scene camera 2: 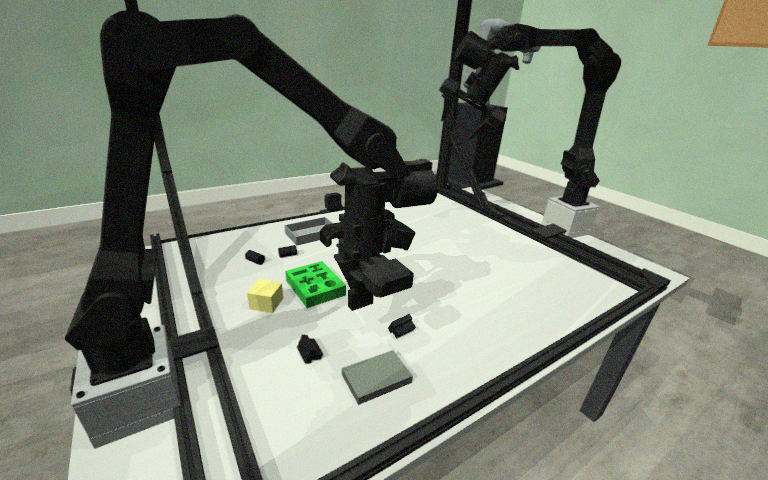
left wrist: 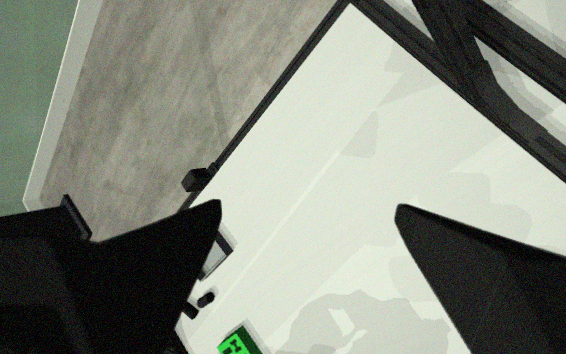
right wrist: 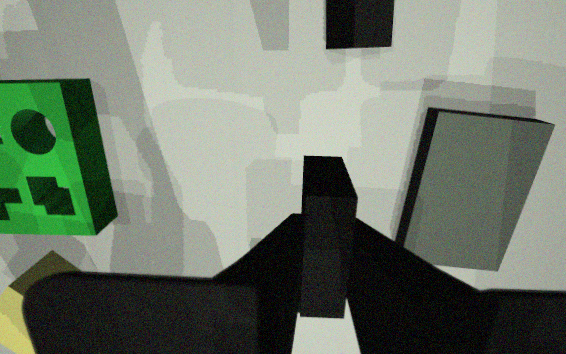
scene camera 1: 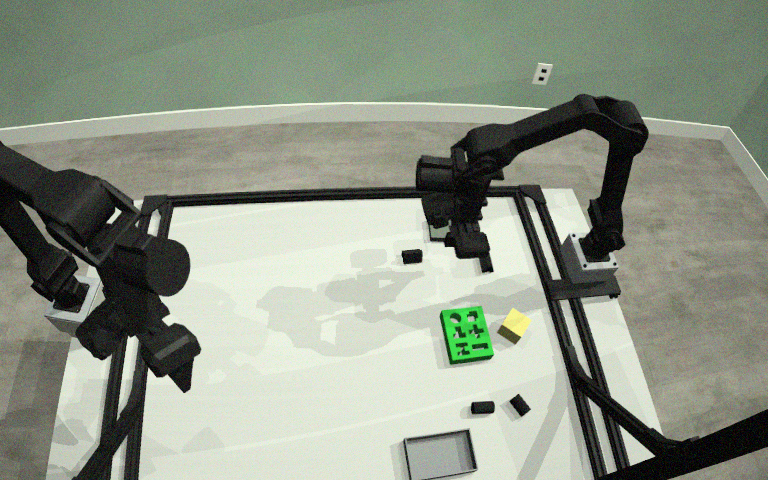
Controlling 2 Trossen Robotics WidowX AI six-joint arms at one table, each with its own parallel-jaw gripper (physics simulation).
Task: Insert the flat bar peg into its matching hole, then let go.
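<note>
My right gripper (scene camera 1: 459,242) (right wrist: 321,227) is shut on the flat bar peg (scene camera 2: 360,298) (right wrist: 325,260), a black bar held upright above the table. In scene camera 1 the held peg cannot be told apart from the dark gripper. The green hole board (scene camera 1: 472,358) (scene camera 2: 317,300) (left wrist: 250,340) (right wrist: 90,150) lies flat, apart from my right gripper, which stands nearer the grey slab's side. Its narrow straight slot (scene camera 1: 479,345) (scene camera 2: 299,272) is at a corner; this slot is outside the right wrist view. My left gripper (scene camera 1: 181,378) (left wrist: 307,209) is open and empty, far from the board.
A yellow block (scene camera 1: 515,324) (scene camera 2: 264,295) stands beside the board. A grey slab (scene camera 2: 376,374) (right wrist: 470,190) and black pegs (scene camera 1: 412,256) (scene camera 2: 401,325) (scene camera 2: 309,348) lie near my right gripper. More black pegs (scene camera 1: 482,407) (scene camera 1: 519,404) lie near the grey tray (scene camera 1: 405,455).
</note>
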